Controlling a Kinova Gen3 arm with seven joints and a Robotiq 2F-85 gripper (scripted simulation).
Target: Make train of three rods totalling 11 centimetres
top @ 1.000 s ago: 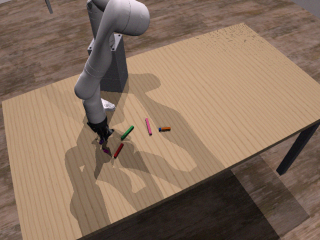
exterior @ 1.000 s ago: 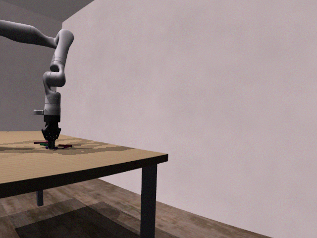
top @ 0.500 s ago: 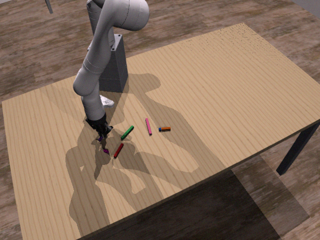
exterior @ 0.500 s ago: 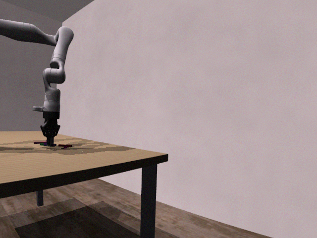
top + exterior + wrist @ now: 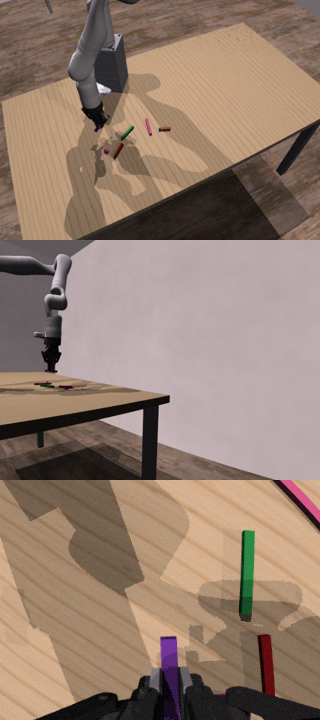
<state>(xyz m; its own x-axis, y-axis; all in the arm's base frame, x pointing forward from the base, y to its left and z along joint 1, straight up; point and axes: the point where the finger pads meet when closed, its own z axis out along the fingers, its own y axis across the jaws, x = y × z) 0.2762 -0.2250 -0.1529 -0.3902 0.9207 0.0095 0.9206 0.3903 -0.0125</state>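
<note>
Now: hand 24 cm to the right of the orange rod, 14 cm short of it and 10 cm above it. From my hand the other things lie so: purple rod: 1 cm below; short magenta rod: 10 cm below, 7 cm ahead, 3 cm to the right; red rod: 10 cm below, 10 cm ahead, 2 cm to the left.
</note>
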